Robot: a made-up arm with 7 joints. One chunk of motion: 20 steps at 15 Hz.
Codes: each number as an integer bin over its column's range. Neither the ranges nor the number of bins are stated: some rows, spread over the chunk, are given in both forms.
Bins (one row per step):
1: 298 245 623 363 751 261 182
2: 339 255 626 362 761 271 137
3: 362 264 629 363 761 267 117
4: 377 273 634 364 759 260 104
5: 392 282 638 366 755 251 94
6: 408 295 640 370 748 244 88
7: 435 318 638 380 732 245 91
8: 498 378 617 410 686 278 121
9: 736 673 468 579 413 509 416
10: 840 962 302 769 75 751 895
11: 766 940 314 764 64 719 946
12: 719 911 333 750 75 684 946
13: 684 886 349 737 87 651 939
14: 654 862 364 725 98 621 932
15: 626 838 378 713 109 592 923
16: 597 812 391 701 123 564 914
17: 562 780 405 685 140 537 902
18: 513 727 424 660 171 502 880
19: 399 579 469 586 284 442 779
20: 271 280 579 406 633 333 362
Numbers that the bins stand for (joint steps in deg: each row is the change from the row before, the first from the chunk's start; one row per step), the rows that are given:
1: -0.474 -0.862 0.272 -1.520 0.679 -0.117 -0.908
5: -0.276 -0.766 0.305 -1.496 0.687 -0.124 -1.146
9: 0.447 0.252 -0.069 0.253 -0.032 0.057 -0.276
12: 0.411 0.871 -0.367 1.656 -0.742 0.179 1.157
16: 0.155 0.613 -0.239 1.254 -0.641 0.095 1.070
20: -0.530 -0.771 0.175 -1.167 0.431 -0.067 -0.422
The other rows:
2: -0.387 -0.836 0.279 -1.529 0.700 -0.110 -1.030
3: -0.339 -0.813 0.285 -1.520 0.700 -0.113 -1.084
4: -0.308 -0.789 0.296 -1.512 0.695 -0.118 -1.119
6: -0.242 -0.732 0.309 -1.463 0.672 -0.129 -1.162
7: -0.186 -0.672 0.305 -1.381 0.639 -0.128 -1.154
8: -0.053 -0.516 0.259 -1.135 0.542 -0.105 -1.073
10: 0.666 1.004 -0.435 1.812 -0.742 0.226 1.019
11: 0.510 0.946 -0.409 1.771 -0.765 0.204 1.157
13: 0.338 0.806 -0.331 1.549 -0.717 0.156 1.138
14: 0.275 0.743 -0.298 1.451 -0.694 0.135 1.119
15: 0.216 0.681 -0.268 1.352 -0.671 0.115 1.095
17: 0.081 0.530 -0.208 1.123 -0.606 0.076 1.038
18: -0.022 0.392 -0.166 0.917 -0.541 0.052 0.978
19: -0.261 0.007 -0.067 0.310 -0.303 0.010 0.705

